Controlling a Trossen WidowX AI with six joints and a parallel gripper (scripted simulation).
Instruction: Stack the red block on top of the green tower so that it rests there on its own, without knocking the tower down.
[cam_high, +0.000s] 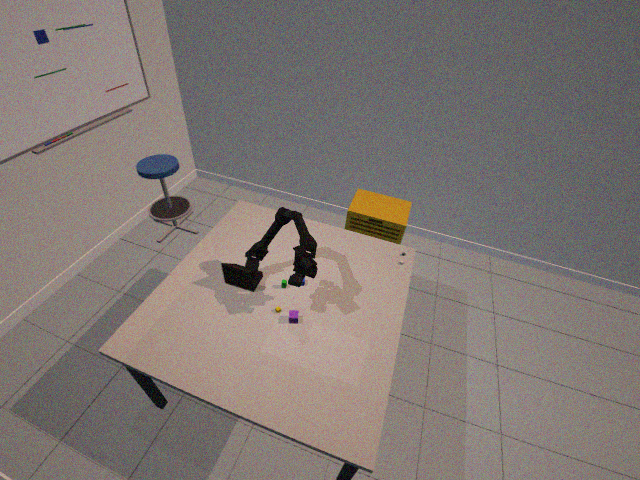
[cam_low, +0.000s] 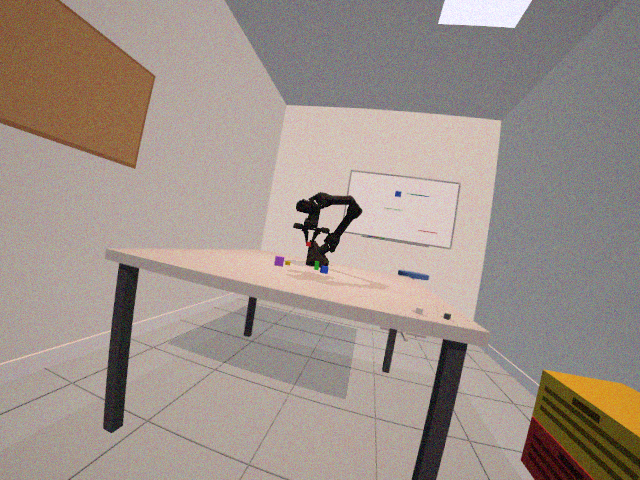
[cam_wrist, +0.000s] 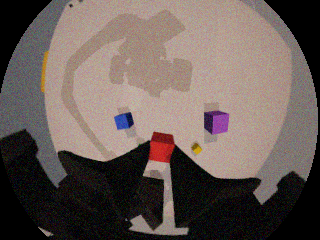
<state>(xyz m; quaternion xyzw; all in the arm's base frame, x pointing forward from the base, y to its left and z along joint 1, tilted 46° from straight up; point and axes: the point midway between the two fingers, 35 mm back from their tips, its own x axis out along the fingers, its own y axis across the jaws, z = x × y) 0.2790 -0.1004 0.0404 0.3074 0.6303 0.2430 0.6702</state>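
Now: the blue cube 120 mm below my gripper tip, 100 mm to the left of it and 10 mm behind it. Also, from my gripper tip: small yellow cube (120 mm below, 110 mm to the right, 80 mm behind); purple cube (140 mm to the right, 110 mm below, 10 mm ahead); red block (right at my gripper tip).
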